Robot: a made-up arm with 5 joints. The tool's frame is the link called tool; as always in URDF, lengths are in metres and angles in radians.
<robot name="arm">
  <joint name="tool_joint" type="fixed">
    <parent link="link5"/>
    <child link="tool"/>
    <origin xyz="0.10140 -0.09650 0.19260" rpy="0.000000 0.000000 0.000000"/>
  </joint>
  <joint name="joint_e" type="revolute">
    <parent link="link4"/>
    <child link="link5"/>
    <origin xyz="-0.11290 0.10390 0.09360" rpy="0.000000 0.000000 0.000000"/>
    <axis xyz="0 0 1"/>
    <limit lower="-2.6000" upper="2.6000"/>
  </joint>
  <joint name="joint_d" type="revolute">
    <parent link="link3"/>
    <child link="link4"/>
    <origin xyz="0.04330 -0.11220 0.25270" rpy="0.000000 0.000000 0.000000"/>
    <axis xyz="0 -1 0"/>
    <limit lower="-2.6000" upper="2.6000"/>
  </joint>
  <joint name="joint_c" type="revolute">
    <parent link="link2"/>
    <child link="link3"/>
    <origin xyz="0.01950 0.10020 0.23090" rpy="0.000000 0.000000 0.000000"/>
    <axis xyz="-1 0 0"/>
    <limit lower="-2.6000" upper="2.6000"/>
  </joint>
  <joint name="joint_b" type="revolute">
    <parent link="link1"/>
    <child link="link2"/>
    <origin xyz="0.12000 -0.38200 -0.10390" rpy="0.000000 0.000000 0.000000"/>
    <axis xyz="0 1 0"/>
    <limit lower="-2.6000" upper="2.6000"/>
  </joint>
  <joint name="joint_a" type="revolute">
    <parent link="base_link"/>
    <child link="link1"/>
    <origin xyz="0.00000 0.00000 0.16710" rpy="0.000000 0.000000 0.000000"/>
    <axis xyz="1 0 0"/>
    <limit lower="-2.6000" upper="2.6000"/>
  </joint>
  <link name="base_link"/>
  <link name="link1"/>
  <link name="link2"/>
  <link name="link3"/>
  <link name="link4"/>
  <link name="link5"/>
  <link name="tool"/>
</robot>
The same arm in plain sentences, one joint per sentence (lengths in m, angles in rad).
The arm has five revolute joints in a row. What follows holds with every joint at zero, and every direction is one of the base frame's. Joint 1 sits 0.1671 m along +z from the base frame's origin and turns about +x, from -2.6 to 2.6 rad. Joint 2 sits 0.12 m along +x and 0.382 m along -y and 0.1039 m along -z from joint 1 and turns about +y, from -2.6 to 2.6 rad. Joint 3 sits 0.0195 m along +x and 0.1002 m along +y and 0.2309 m along +z from joint 2 and turns about -x, from -2.6 to 2.6 rad. Joint 4 sits 0.0433 m along +x and 0.1122 m along -y and 0.2527 m along +z from joint 3 and turns about -y, from -2.6 to 2.6 rad. Joint 5 sits 0.1129 m along -x and 0.1039 m along +y and 0.0936 m along +z from joint 4 and turns about +z, from -2.6 to 2.6 rad. The tool frame, which is the frame that the pose is given for, sits 0.1014 m along +x and 0.0965 m along -y and 0.1926 m along +z from joint 5; its axes are parallel to the base frame's.
